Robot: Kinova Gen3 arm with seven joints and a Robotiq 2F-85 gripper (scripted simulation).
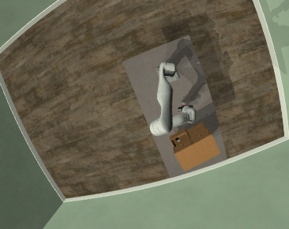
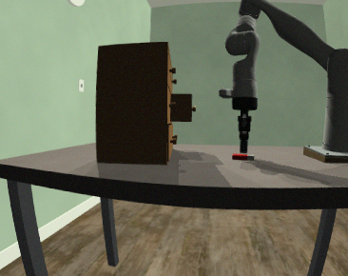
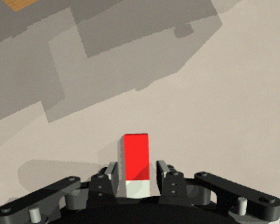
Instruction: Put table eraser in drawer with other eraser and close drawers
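The red eraser lies 30 mm below my hand and 10 mm behind it. The rest, counted from my hand: dark eraser (240 mm ahead, 150 mm to the right, 80 mm above).
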